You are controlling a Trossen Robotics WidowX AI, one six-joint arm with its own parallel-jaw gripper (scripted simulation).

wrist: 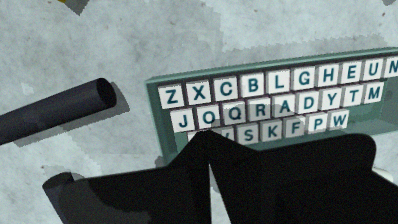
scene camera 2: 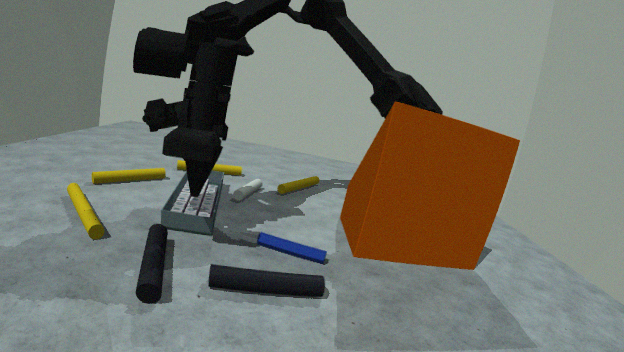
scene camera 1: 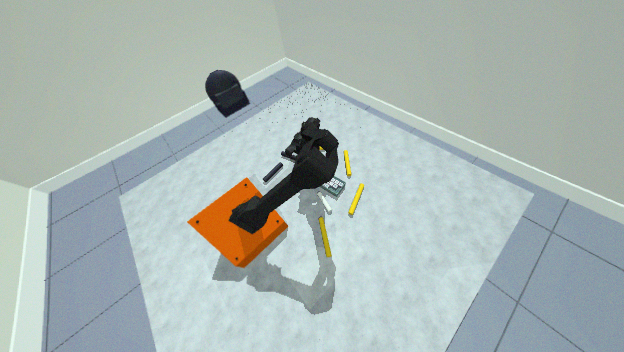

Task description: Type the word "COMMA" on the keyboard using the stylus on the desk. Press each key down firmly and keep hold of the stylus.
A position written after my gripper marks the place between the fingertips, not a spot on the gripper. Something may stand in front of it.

In view: my gripper (scene camera 2: 194, 196) and a blue stylus (scene camera 2: 304, 252).
My gripper is seen too in the wrist view (wrist: 204, 137).
